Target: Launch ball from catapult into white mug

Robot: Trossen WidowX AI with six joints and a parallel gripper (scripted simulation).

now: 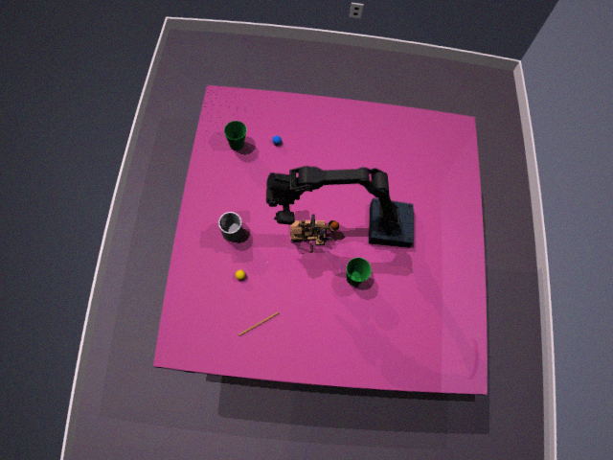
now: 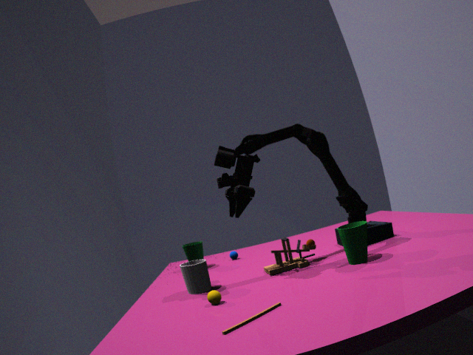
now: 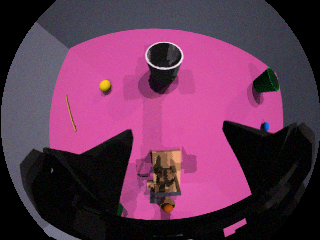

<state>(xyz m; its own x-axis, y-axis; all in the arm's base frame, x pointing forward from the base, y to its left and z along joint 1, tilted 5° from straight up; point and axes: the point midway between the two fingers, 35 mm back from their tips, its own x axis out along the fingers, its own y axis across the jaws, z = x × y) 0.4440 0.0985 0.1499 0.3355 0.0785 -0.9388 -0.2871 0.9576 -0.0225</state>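
The orange ball is 24 cm behind my gripper tip, 5 cm to the right of it and 16 cm below it. From my gripper tip the other things lie so: yellow ball (8 cm ahead, 22 cm to the left, 20 cm below); then white mug (16 cm ahead, 5 cm to the left, 19 cm below); then wooden catapult (18 cm behind, 2 cm to the right, 17 cm below).
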